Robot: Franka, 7 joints.
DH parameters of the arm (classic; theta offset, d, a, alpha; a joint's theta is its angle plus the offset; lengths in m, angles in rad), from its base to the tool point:
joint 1: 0 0.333 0 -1.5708
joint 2: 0 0 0 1.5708
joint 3: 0 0.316 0.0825 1.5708
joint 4: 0 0 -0.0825 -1.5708
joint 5: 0 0.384 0 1.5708
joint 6: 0 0 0.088 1.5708
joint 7: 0 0.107 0 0
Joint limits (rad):
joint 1: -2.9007..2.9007
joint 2: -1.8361..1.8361
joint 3: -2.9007..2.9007
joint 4: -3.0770..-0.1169
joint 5: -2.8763..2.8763
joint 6: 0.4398..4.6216
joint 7: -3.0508..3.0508
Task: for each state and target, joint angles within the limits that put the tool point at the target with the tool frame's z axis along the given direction. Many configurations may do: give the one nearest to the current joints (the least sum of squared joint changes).
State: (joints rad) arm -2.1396 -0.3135 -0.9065 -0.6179 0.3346 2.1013 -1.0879
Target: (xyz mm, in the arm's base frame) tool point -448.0 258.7 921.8 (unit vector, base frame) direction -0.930 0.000 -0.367
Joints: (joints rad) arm -2.1839 -0.1827 -1.3015 -1.1591 0.3058 2.2153 -1.0879
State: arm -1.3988 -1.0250 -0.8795 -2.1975 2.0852 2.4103 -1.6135
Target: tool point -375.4 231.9 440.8 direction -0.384 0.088 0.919
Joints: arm -2.2428 -1.5334 -1.4691 -2.5597 1.8971 1.9383 -1.6135
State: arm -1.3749 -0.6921 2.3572 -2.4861 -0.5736 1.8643 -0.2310
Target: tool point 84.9 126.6 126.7 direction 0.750 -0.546 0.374
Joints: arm -0.9692 -0.6013 2.7530 -2.8773 -0.6939 1.5558 -0.2310
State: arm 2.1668 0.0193 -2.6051 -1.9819 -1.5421 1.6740 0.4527
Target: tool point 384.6 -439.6 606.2 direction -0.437 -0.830 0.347
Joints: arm 2.0410 -0.0054 -2.7326 -1.9011 -1.9756 1.6381 0.4527
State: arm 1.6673 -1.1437 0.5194 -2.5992 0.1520 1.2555 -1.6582
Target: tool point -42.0 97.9 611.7 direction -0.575 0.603 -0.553
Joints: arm 1.5944 -1.7657 -0.0224 -2.8238 0.6009 1.8359 -1.6582
